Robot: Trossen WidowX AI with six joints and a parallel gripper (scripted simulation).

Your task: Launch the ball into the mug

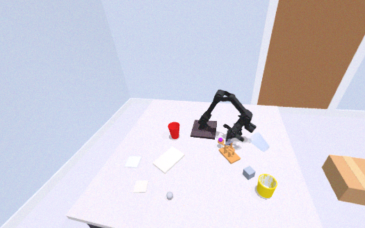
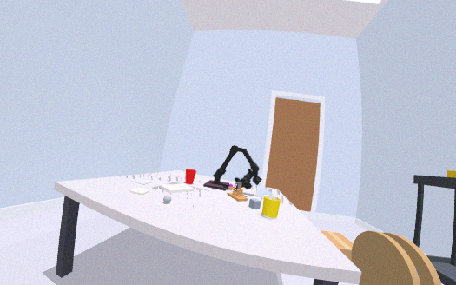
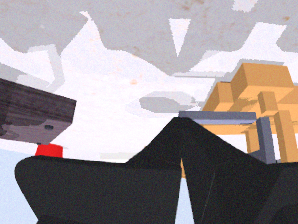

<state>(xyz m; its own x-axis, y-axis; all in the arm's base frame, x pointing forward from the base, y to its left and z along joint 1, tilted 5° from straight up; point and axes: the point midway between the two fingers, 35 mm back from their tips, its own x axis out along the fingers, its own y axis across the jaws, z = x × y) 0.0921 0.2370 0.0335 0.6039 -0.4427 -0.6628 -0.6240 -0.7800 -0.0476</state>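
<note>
The purple ball is 3 cm ahead of my gripper tip, 4 cm to the right of it and 3 cm above it. The rest, counted from my gripper tip: yellow mug 29 cm ahead, 29 cm to the left, 1 cm below; then wooden catapult 6 cm ahead, 2 cm to the left, 2 cm above; then grey cube 21 cm ahead, 19 cm to the left, 1 cm below.
</note>
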